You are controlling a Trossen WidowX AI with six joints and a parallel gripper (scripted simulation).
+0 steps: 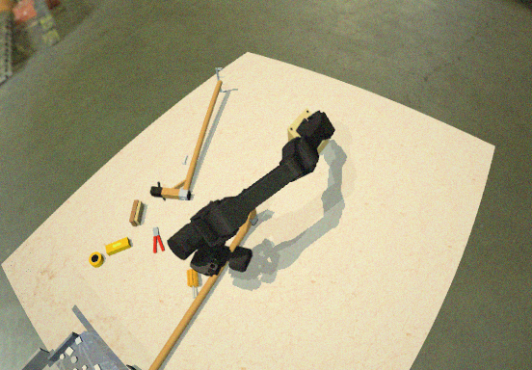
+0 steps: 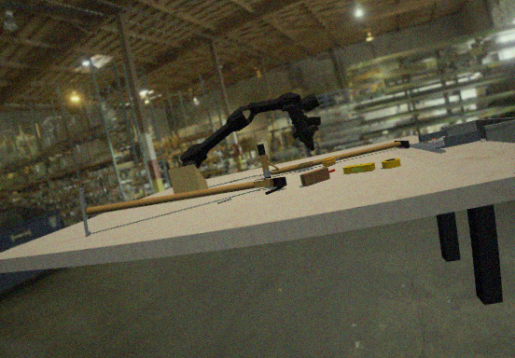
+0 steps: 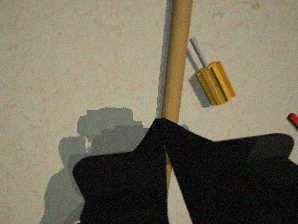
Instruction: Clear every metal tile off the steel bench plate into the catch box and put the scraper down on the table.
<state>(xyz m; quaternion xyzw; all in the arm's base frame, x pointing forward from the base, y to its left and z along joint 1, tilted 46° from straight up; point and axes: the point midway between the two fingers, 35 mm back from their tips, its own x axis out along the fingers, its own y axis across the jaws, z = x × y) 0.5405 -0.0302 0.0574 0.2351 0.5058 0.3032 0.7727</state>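
My gripper tip is 7 cm to the left of the screwdriver, 5 cm short of it and 5 cm above it. Round my gripper tip: yellow tape roll: 40 cm to the right, 18 cm ahead, 6 cm below; then yellow level: 37 cm to the right, 9 cm ahead, 6 cm below; then wooden block: 39 cm to the right, 5 cm below, 4 cm behind.
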